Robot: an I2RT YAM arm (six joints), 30 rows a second.
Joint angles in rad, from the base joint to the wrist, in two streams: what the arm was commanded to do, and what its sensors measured. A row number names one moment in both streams.
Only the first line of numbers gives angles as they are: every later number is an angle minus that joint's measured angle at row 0.
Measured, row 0:
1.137, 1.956, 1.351, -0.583, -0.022, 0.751
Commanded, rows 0 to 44:
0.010, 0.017, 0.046, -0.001, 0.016, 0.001
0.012, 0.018, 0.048, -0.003, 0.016, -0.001
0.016, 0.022, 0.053, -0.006, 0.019, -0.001
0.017, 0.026, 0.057, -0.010, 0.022, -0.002
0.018, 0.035, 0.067, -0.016, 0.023, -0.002
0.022, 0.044, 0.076, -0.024, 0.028, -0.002
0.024, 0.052, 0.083, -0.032, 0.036, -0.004
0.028, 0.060, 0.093, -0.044, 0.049, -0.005
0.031, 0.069, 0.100, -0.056, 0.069, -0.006
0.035, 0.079, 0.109, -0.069, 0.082, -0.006
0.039, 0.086, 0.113, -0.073, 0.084, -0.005
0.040, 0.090, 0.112, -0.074, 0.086, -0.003
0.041, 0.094, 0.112, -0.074, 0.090, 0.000
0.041, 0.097, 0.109, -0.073, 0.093, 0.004
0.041, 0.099, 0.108, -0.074, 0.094, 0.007
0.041, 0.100, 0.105, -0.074, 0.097, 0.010
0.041, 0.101, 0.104, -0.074, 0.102, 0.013
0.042, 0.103, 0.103, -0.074, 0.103, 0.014
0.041, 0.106, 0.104, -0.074, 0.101, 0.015
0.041, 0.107, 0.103, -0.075, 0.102, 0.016
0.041, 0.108, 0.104, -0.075, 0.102, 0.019
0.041, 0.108, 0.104, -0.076, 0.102, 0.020
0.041, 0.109, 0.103, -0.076, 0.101, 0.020
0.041, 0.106, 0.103, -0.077, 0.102, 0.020
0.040, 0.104, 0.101, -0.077, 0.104, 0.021
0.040, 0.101, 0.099, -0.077, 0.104, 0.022
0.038, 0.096, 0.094, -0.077, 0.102, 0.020
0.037, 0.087, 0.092, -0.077, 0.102, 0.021
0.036, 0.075, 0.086, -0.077, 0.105, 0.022
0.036, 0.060, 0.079, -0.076, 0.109, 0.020
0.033, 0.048, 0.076, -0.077, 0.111, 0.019
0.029, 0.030, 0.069, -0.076, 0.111, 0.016
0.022, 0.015, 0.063, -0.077, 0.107, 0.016
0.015, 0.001, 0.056, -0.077, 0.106, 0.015
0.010, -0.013, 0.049, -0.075, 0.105, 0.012
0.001, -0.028, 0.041, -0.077, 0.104, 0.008
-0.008, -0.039, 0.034, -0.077, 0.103, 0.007
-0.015, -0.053, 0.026, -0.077, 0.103, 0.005
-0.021, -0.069, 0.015, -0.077, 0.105, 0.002
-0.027, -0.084, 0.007, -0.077, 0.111, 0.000
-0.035, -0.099, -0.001, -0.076, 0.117, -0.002
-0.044, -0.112, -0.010, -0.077, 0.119, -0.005
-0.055, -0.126, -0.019, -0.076, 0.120, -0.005
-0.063, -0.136, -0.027, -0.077, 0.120, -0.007
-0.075, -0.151, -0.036, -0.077, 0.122, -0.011
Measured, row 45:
-0.053, -0.095, -0.013, -0.071, 0.093, 0.008
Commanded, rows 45 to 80:
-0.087, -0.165, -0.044, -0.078, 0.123, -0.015
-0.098, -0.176, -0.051, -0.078, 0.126, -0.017
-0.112, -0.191, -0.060, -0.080, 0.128, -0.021
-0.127, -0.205, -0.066, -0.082, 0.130, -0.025
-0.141, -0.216, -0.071, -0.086, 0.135, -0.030
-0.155, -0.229, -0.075, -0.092, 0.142, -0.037
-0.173, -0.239, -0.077, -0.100, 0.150, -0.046
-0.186, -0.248, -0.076, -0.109, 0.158, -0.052
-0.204, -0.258, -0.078, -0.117, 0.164, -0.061
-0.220, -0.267, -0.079, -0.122, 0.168, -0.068
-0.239, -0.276, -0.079, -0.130, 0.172, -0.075
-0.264, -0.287, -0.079, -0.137, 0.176, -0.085
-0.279, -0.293, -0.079, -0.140, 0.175, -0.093
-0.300, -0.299, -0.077, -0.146, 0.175, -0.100
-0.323, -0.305, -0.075, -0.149, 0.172, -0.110
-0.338, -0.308, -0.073, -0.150, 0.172, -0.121
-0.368, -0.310, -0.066, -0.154, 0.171, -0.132
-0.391, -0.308, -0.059, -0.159, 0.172, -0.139
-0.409, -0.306, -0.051, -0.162, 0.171, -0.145
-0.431, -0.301, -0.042, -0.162, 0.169, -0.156
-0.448, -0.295, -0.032, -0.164, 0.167, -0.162
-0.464, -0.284, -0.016, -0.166, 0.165, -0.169
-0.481, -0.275, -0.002, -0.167, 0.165, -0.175
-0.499, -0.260, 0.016, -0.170, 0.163, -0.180
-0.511, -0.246, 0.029, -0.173, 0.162, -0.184
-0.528, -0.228, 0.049, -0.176, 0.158, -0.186
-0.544, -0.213, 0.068, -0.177, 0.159, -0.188
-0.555, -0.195, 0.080, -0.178, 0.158, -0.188
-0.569, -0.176, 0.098, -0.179, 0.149, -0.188
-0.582, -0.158, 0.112, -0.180, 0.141, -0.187
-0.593, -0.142, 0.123, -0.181, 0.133, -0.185
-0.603, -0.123, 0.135, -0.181, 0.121, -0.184
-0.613, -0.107, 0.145, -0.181, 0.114, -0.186
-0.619, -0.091, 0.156, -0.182, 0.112, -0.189
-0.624, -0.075, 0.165, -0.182, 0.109, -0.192
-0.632, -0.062, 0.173, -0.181, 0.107, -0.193
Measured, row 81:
-0.617, -0.095, 0.134, -0.177, 0.124, -0.174
